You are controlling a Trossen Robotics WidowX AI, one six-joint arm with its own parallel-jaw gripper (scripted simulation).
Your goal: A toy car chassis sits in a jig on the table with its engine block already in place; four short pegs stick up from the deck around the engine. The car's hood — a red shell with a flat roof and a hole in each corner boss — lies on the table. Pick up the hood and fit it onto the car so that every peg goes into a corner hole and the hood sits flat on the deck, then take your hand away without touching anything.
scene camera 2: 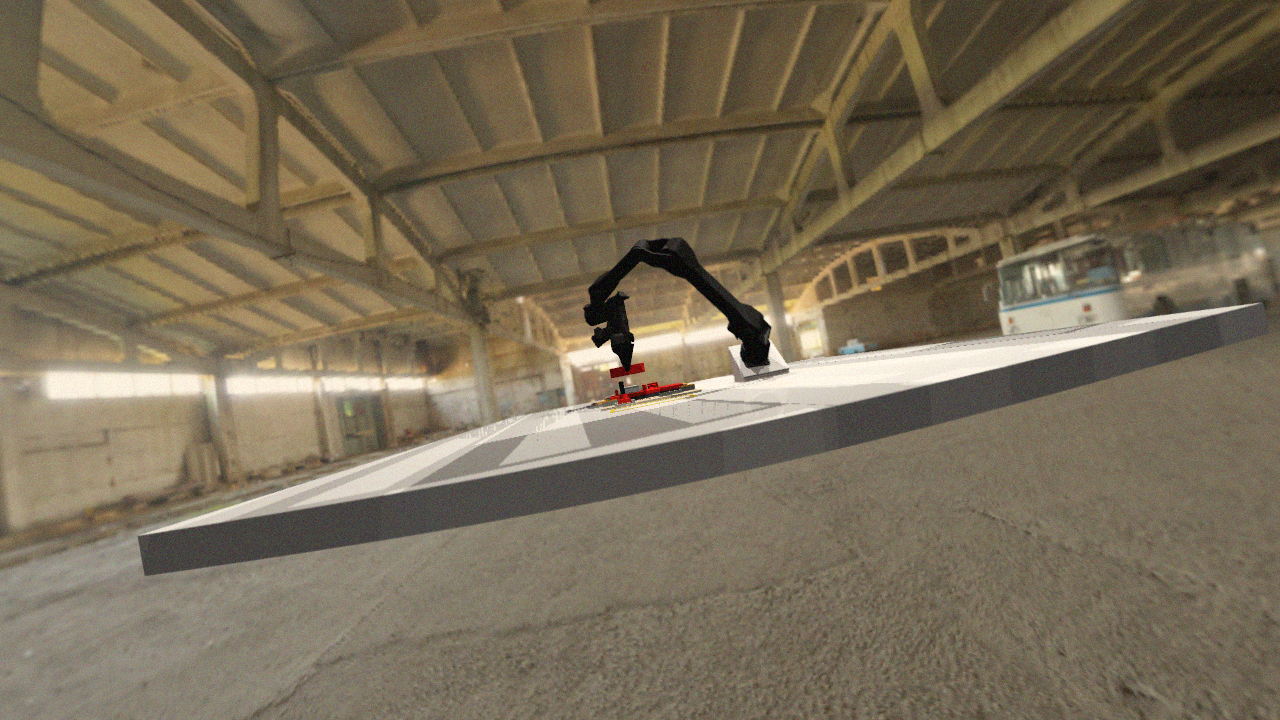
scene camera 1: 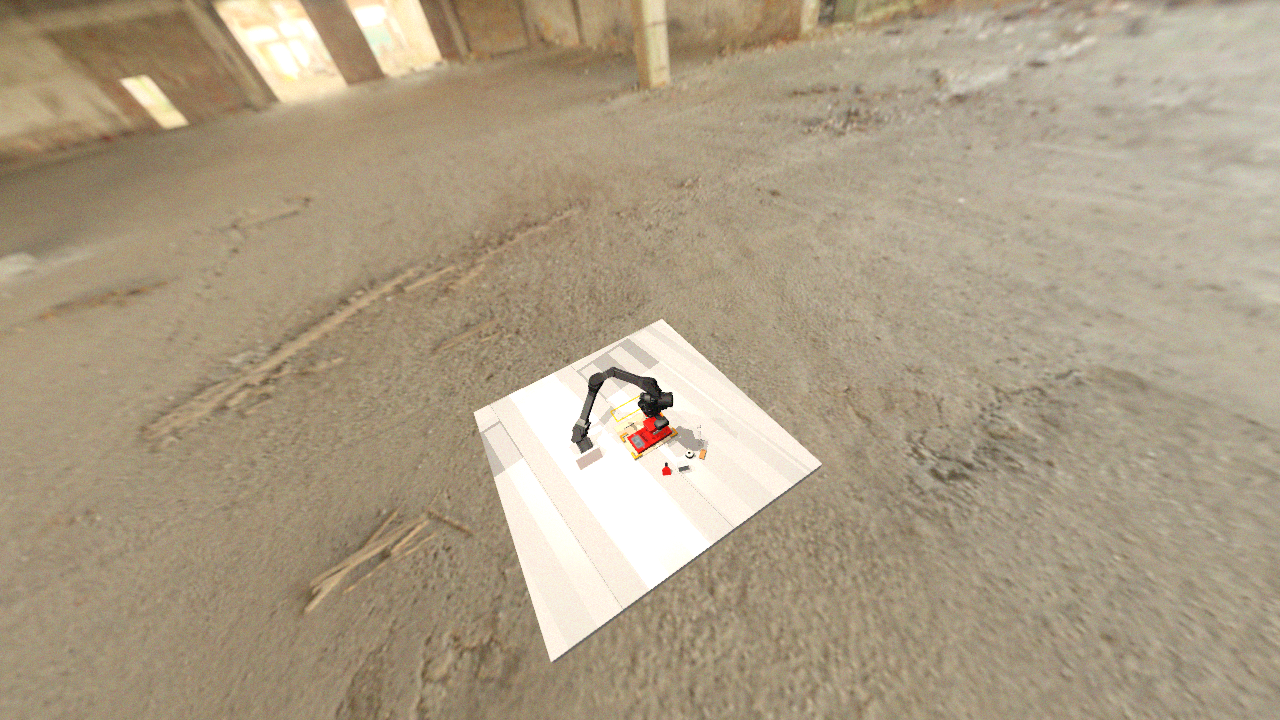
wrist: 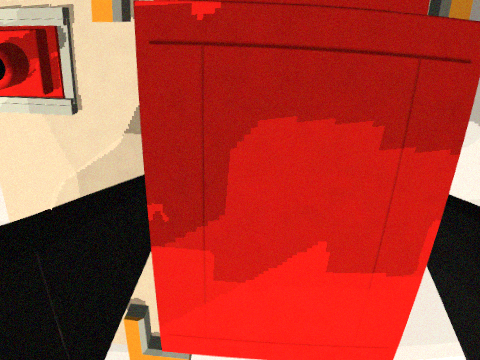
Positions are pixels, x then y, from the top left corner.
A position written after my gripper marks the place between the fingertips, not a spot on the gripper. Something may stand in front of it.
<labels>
My gripper (scene camera 2: 627, 371) carries a red hood (wrist: 296, 167).
</labels>
